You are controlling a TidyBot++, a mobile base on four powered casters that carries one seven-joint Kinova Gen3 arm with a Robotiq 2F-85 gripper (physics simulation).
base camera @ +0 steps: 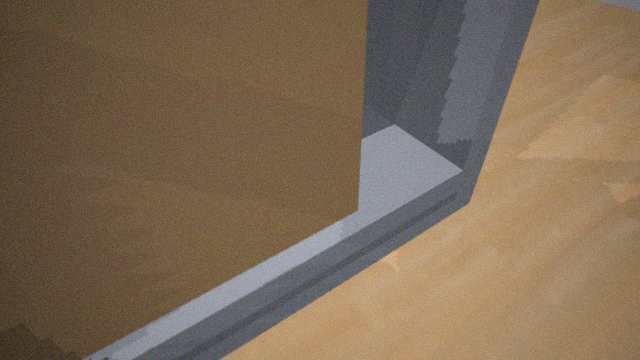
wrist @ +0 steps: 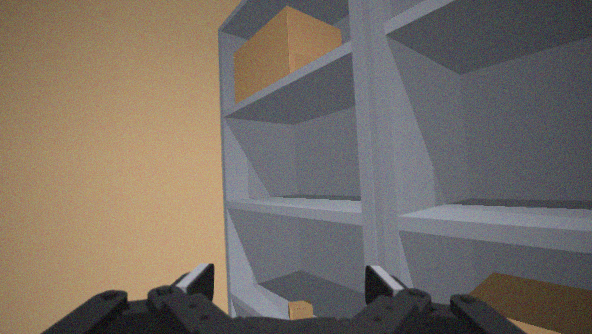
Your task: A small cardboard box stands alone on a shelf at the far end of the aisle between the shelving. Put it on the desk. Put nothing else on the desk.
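Frame: origin at the arm's base, x back, y right, z up, level; metres.
Where they show: gripper, fingertip midpoint: (wrist: 290,282).
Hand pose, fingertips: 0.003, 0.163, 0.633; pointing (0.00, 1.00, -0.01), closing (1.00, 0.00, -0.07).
Each offset is from my fingertips to the top centre of the thing, as dx, dy, dz. "spot": to the spot under its first point. Level surfaces: height alone.
A small cardboard box @[+0.015, +0.928, -0.446] (wrist: 300,309) shows low in the wrist view, inside a lower compartment of the left grey shelving bay; its lower part is hidden behind my gripper's body. My gripper (wrist: 290,282) is open, with its two fingers wide apart and nothing between them. The small box appears beyond and below the gap between the fingertips, well apart from them. The desk does not show in either view.
Grey shelving (wrist: 367,150) fills the right of the wrist view. A large cardboard box @[+0.000, +1.045, +0.688] (wrist: 265,57) sits on a high shelf; another box @[spot: +0.518, +0.390, -0.226] (wrist: 540,300) is low at right. In the base view, a big brown box @[spot: -0.260, -0.267, -0.811] (base camera: 180,150) stands very close on a low shelf @[dz -0.953] (base camera: 405,170), beside wooden floor @[dz -1.030] (base camera: 550,240).
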